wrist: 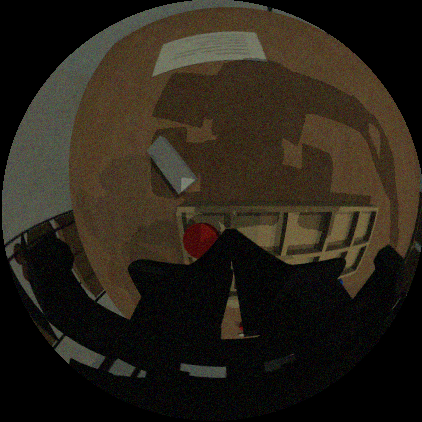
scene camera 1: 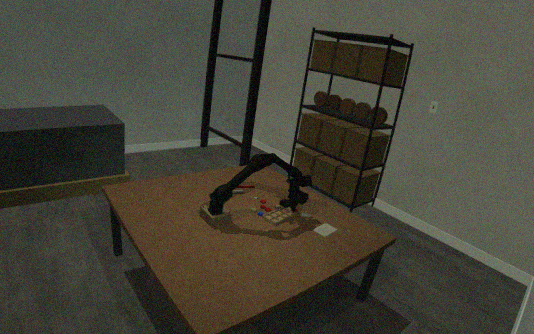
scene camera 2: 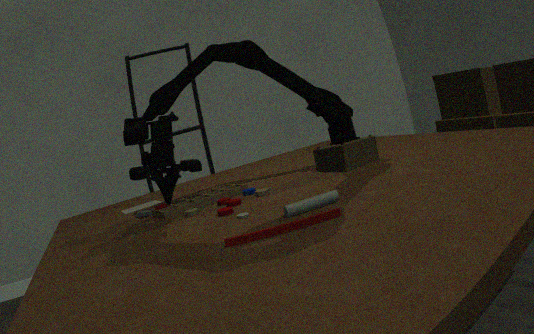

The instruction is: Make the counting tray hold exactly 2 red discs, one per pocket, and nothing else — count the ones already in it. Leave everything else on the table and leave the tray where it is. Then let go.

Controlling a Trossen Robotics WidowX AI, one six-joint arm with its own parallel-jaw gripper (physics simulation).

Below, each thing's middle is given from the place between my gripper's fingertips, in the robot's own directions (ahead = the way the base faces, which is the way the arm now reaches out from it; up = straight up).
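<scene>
I find the wooden counting tray (wrist: 296,232) 8 cm behind my hand and 1 cm below it. The grey flat plate (wrist: 224,45) is 22 cm to the right of my hand, 8 cm ahead of it and 2 cm below it. Then there is the long red bar (scene camera 2: 284,228), which lies 43 cm to the left of my hand, 12 cm behind it and 1 cm below it.
</scene>
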